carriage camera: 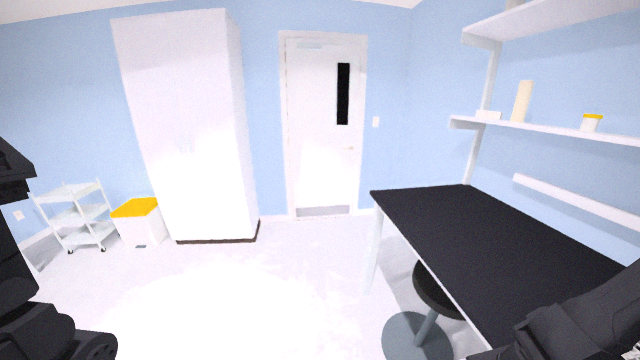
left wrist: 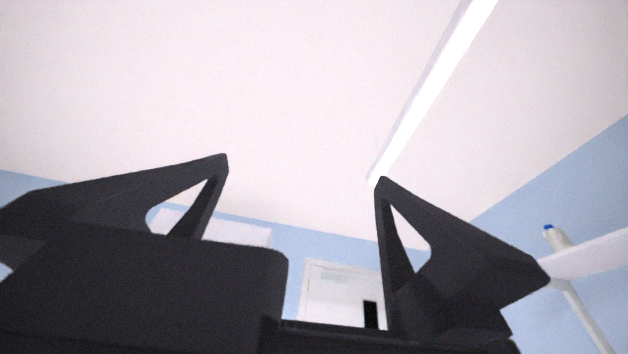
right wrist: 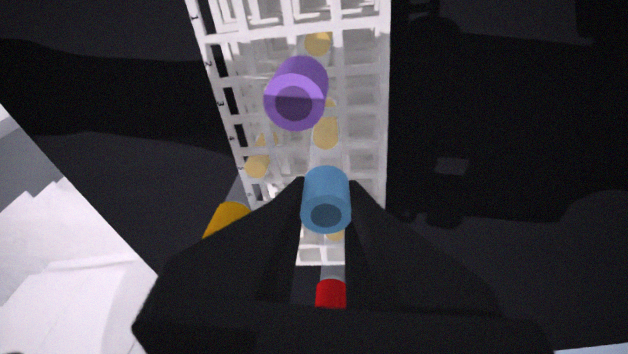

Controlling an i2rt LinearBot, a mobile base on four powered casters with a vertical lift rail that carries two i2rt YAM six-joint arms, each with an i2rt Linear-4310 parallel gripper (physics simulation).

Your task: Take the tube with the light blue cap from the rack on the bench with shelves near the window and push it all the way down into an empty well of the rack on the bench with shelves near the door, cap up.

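Frame: origin at the left arm's base, x ahead, y left, z up, level; metres.
Where they show: left gripper, fingertip midpoint: (left wrist: 303, 172); right gripper, fingertip midpoint: (right wrist: 325, 190).
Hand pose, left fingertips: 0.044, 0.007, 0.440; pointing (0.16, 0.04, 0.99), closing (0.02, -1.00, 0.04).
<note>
After its pixels a point has its place, as x, y, z.
In the right wrist view my right gripper (right wrist: 325, 190) {-0.087, -1.034, 0.031} is shut on the tube with the light blue cap (right wrist: 326, 200) {-0.075, -1.037, 0.051}. The cap faces the camera between the fingertips. Below it is a white rack (right wrist: 387, 125) {-0.088, -1.066, -0.018} with numbered rows on a dark bench top (right wrist: 490, 270) {-0.316, -1.175, -0.075}. The fingers and the cap hide part of the rack, and I cannot tell how deep the tube's lower end sits. My left gripper (left wrist: 303, 172) {0.044, 0.007, 0.440} is open and empty, and points up toward the ceiling in the left wrist view.
A purple cap (right wrist: 295, 95) {-0.039, -1.034, 0.044}, an orange cap (right wrist: 226, 219) {-0.093, -0.988, 0.037} and a red cap (right wrist: 330, 294) {-0.161, -1.024, 0.035} are on other tubes near the held one. In the carriage view a black bench (carriage camera: 465, 225) {0.523, -1.023, -0.075} stands at the right, with a stool (carriage camera: 425, 320) {0.453, -0.961, -0.688} beside it, shelves above and a door (carriage camera: 320, 170) {2.007, -0.453, -0.325} behind.
</note>
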